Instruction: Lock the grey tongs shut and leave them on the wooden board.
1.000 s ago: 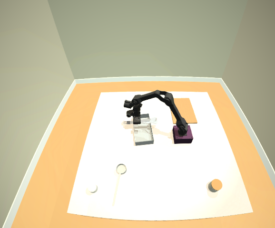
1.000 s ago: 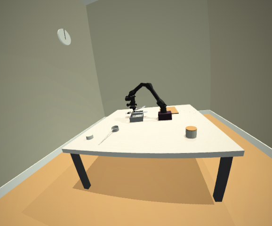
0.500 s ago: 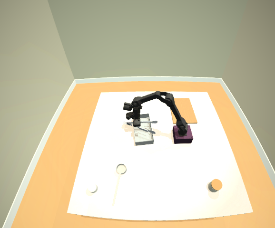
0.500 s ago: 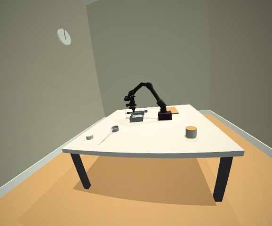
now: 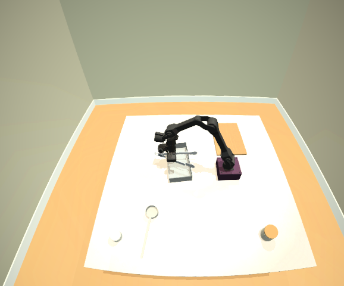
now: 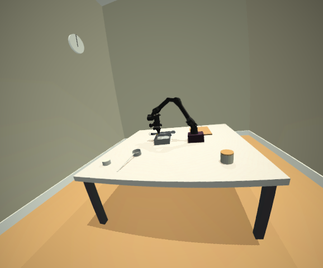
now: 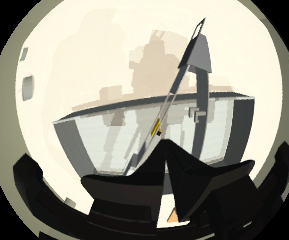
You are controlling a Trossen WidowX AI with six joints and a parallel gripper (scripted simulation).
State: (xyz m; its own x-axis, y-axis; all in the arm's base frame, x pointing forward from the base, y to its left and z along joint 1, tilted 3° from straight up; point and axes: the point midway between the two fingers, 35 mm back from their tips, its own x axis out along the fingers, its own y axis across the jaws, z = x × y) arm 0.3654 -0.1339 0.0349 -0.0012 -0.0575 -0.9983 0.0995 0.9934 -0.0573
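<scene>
Right now the grey roasting tin is 4 cm behind my gripper tip, 1 cm to the left of it and 4 cm below it. From my gripper tip the other things lie so: white dish: 38 cm ahead, 50 cm to the left, 5 cm below; cork-lidded jar: 49 cm behind, 60 cm to the left, 3 cm below; wooden board: 48 cm behind, 19 cm to the right, 6 cm below.
</scene>
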